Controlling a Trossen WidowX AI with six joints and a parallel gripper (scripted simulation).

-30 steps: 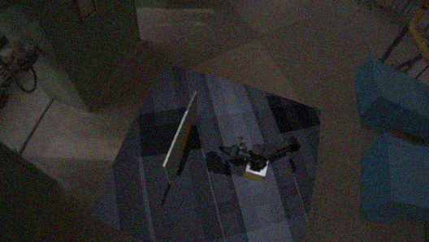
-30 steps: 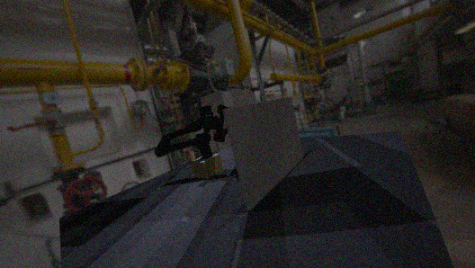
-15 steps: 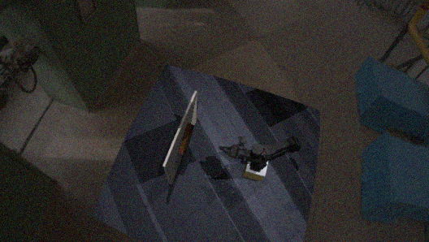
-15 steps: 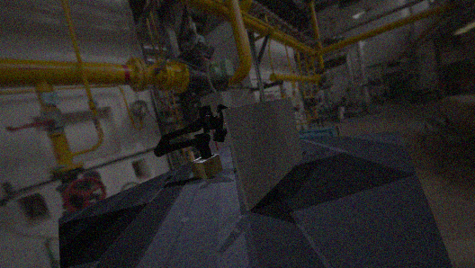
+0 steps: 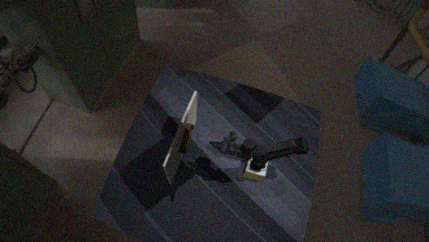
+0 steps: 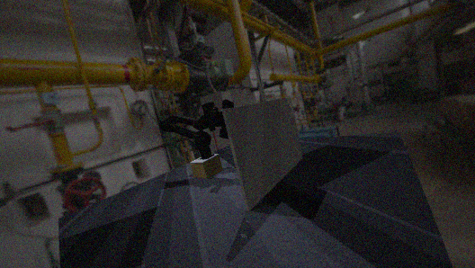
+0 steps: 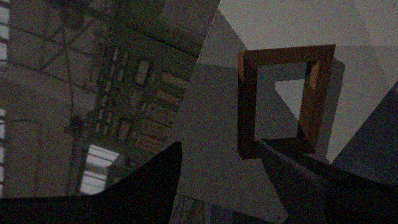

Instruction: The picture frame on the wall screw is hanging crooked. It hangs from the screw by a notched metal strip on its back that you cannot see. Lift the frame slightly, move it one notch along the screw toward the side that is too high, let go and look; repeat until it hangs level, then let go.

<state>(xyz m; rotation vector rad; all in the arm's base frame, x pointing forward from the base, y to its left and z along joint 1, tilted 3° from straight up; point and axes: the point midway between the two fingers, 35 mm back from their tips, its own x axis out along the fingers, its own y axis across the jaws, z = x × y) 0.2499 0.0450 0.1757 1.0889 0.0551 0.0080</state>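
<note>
Now: gripper tip 15 cm short of the picture frame, 11 cm above it and 3 cm to the left of it. From my gripper tip the other things lie so: wall panel: 16 cm ahead, 12 cm below, 2 cm to the right.
</note>
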